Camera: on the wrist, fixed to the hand. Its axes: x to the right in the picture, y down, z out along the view.
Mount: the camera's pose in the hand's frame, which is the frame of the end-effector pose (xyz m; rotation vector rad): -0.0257 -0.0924 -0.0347 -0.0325 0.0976 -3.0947
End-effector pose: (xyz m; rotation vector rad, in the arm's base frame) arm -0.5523 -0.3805 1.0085 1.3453 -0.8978 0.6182
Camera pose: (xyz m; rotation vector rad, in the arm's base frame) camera -0.4838 -0.3575 0.9365 1.0395 1.5884 -1.6600
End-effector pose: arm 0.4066 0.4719 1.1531 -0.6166 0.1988 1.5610
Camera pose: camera 0.5040 0.4423 1.1590 -0.2736 -0.5726 -1.4598
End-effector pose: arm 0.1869 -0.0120 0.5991 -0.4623 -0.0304 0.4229
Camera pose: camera 0.2036 -0.1120 0.6102 -0.0185 -0.5503 -2.6257
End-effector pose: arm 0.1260 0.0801 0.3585 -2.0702 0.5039 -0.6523
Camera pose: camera 0.0944 0.1218 0.4461 0.5881 2.1907 1.2699
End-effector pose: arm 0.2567 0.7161 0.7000 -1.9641 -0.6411 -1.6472
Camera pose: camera 0.1676 0.7638 0.6864 -0.5454 1.6493 0.6627
